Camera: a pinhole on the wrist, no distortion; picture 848 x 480 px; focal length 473.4 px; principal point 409.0 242.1 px. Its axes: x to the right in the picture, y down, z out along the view. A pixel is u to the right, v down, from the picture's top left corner.
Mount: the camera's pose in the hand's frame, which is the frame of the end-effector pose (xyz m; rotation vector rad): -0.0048 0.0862 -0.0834 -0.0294 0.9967 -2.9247
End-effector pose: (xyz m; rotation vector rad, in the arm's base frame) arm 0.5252 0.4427 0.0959 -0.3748 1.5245 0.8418
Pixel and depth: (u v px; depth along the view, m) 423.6 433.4 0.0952
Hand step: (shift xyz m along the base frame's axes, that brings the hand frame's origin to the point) -0.0205 -0.0242 0.0001
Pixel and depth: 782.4 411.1 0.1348
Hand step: 0.0391 -0.0566 0.0881
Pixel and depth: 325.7 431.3 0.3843
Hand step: 0.2589 -0.0714 -0.1466
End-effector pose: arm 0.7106 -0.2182 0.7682 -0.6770 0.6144 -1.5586
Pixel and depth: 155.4 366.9 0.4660
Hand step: -0.0545 -0.2385 0.3663
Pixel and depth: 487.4 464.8 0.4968
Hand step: -0.1509 0.0970 0.4053
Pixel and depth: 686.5 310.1 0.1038
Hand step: 0.0016 0.0603 -0.0168
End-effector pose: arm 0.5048 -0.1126 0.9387 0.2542 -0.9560 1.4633
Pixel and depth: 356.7 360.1 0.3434
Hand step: 0.1098 -0.0865 0.1924
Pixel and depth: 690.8 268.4 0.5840
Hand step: 0.2012 -0.5301 0.1266
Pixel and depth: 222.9 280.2 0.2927
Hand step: 0.0222 -0.0196 0.2066
